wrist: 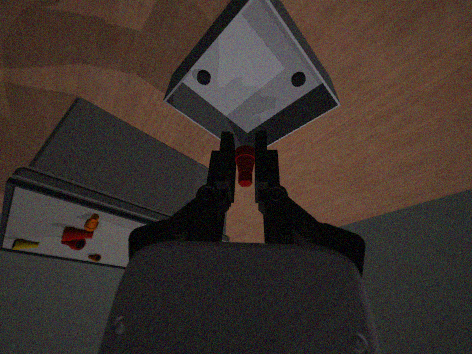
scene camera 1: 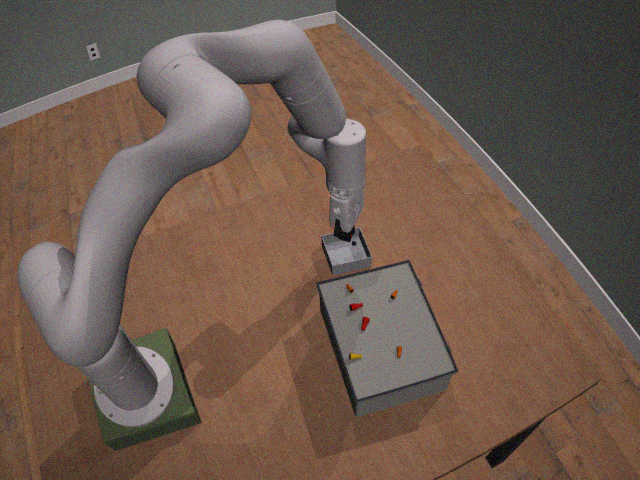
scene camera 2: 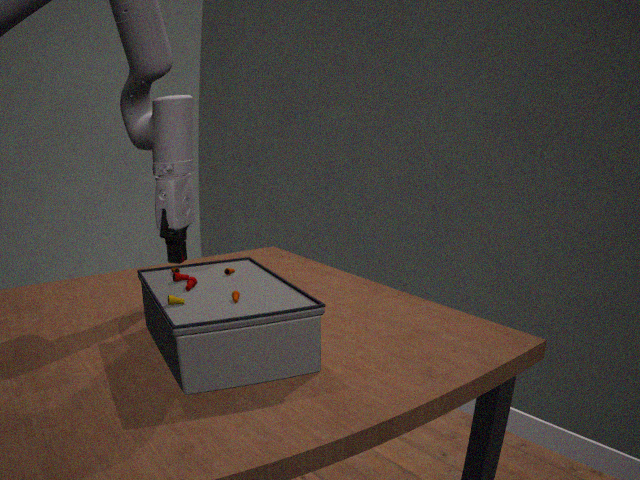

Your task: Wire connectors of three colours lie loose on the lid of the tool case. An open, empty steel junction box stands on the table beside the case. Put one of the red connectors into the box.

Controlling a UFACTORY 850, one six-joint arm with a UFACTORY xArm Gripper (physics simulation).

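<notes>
My gripper (scene camera 1: 344, 238) (scene camera 2: 177, 260) (wrist: 245, 145) points down, shut on a red connector (wrist: 245, 166), which sits between the fingertips. The fingertips are above the steel junction box (scene camera 1: 352, 265) (wrist: 245, 47); in scene camera 1 they overlap its back part, in the wrist view its near corner. The box is open and shows no connector inside; the case hides it in scene camera 2. Two more red connectors (scene camera 1: 356, 306) (scene camera 1: 364, 323) lie on the lid of the tool case (scene camera 1: 392, 325) (scene camera 2: 248, 346), near a yellow connector (scene camera 1: 355, 356) (scene camera 2: 175, 300).
Three orange connectors (scene camera 1: 349, 287) (scene camera 1: 394, 293) (scene camera 1: 399, 351) also lie on the lid. The case stands right beside the box, on its near side in scene camera 1, and is taller than it. The arm's green base block (scene camera 1: 183, 410) is at the left.
</notes>
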